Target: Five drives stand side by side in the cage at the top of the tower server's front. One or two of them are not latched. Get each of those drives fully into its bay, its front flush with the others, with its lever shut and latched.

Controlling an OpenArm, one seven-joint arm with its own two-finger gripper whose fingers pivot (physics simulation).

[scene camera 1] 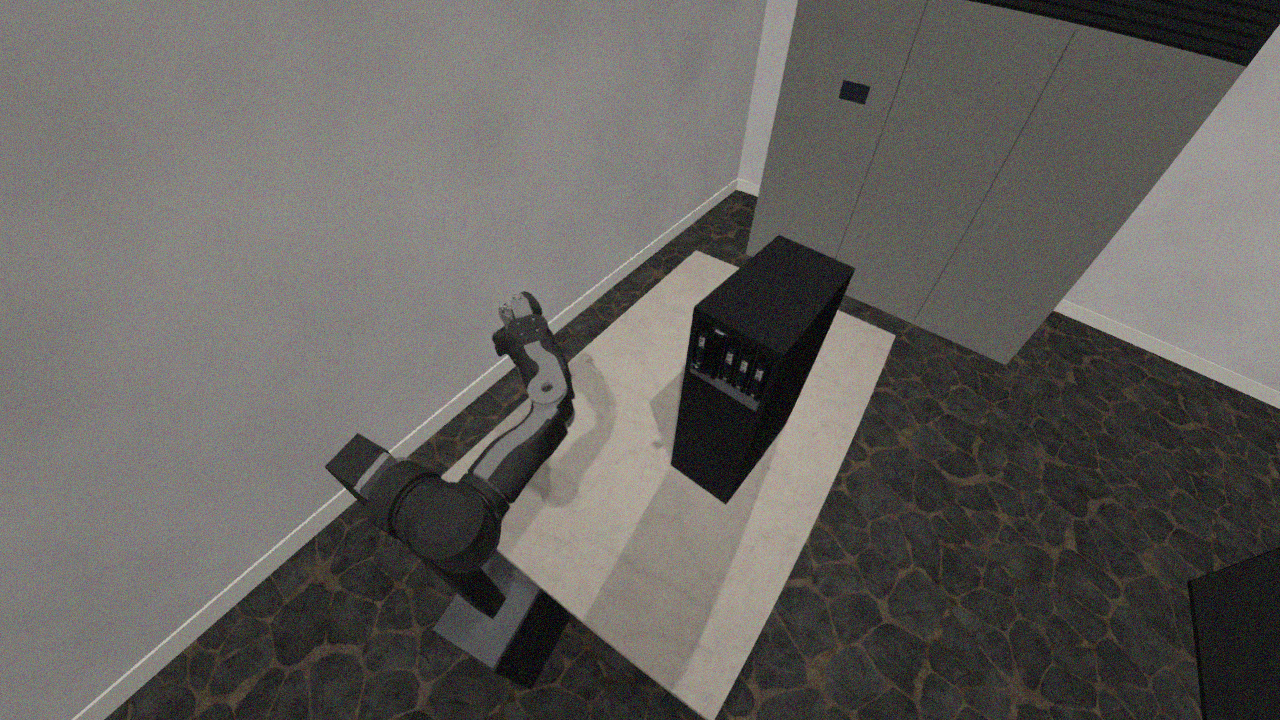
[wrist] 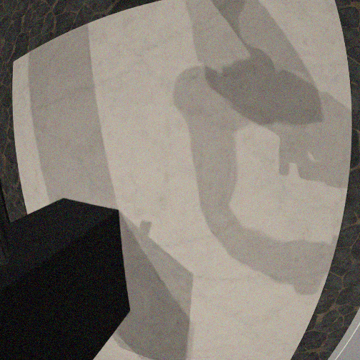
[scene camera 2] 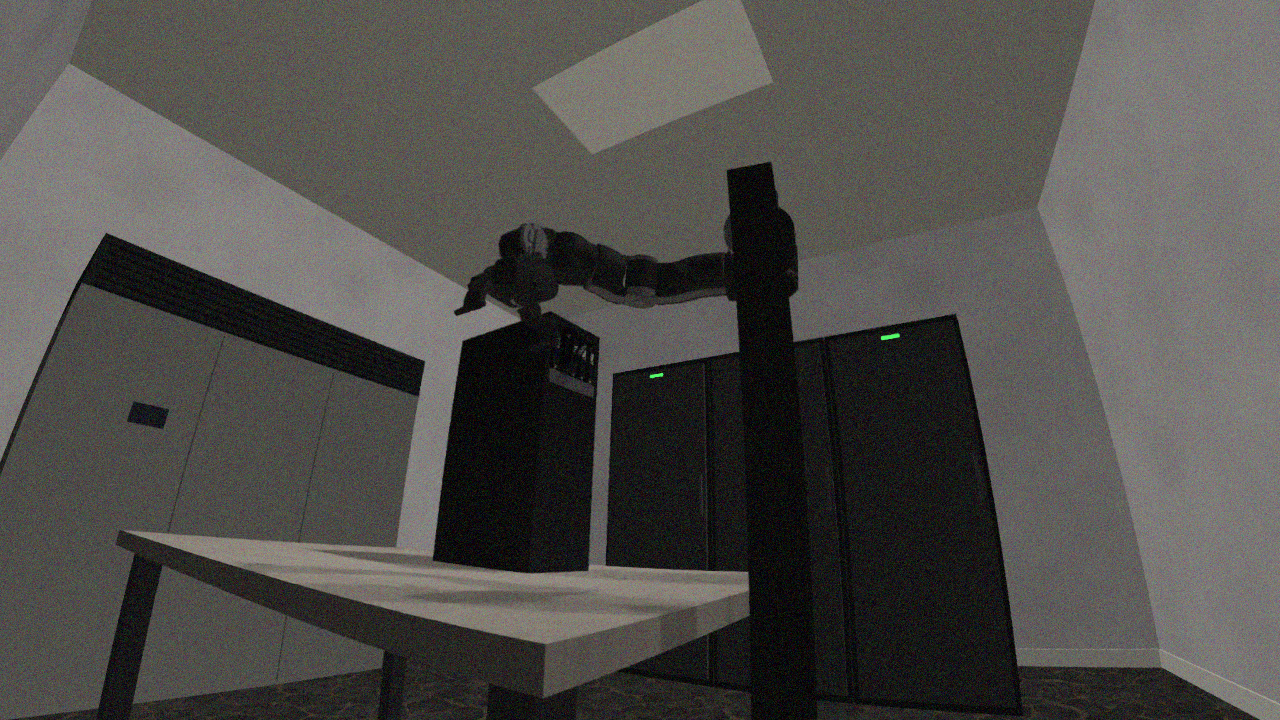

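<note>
The black tower server [scene camera 1: 774,291] [scene camera 2: 492,456] [wrist: 60,295] stands upright on the table. Its drive cage [scene camera 1: 728,365] [scene camera 2: 572,354] is at the top of the front. Pale labels show on the leftmost drive [scene camera 1: 700,345] and on three drives [scene camera 1: 743,368] at the right in scene view 1. The place between them looks dark; I cannot tell how that drive or its lever stands. Cage and levers are hidden in the wrist view. My gripper [scene camera 1: 511,309] [scene camera 2: 494,308] is open and empty, high up to the left of the tower in scene view 1, apart from it.
The pale table [scene camera 1: 626,528] [scene camera 2: 465,617] [wrist: 145,125] carries the tower. Shadows of arm and tower lie on it; a small bump sticks out of the tower's shadow. A wall [scene camera 1: 358,223] runs close behind the gripper. The arm's dark post [scene camera 2: 774,447] stands at the table's end.
</note>
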